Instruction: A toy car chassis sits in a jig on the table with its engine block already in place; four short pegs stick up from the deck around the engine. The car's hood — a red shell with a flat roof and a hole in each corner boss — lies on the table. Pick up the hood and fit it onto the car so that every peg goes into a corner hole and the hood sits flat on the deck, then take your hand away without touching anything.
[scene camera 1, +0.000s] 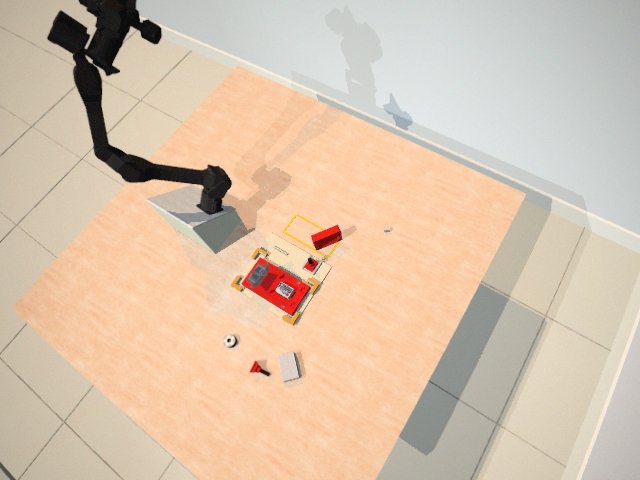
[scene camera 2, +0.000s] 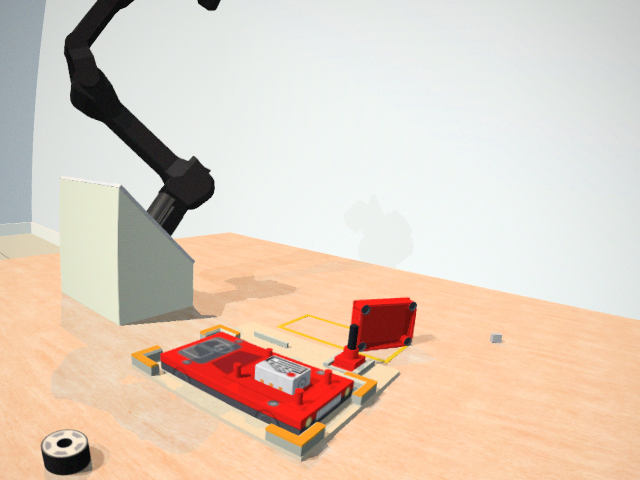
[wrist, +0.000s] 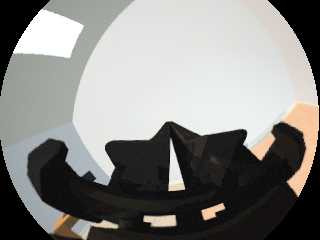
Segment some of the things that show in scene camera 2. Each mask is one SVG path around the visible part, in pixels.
A red hood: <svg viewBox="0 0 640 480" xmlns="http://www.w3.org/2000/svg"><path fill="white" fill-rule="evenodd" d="M417 303L410 300L410 298L354 300L352 322L350 325L356 324L359 326L356 345L359 347L359 352L409 346L414 336Z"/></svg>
A white engine block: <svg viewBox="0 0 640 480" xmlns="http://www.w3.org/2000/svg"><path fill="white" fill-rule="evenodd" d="M255 366L254 379L274 389L293 395L295 394L295 389L303 389L309 386L311 369L287 359L273 355L257 363Z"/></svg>
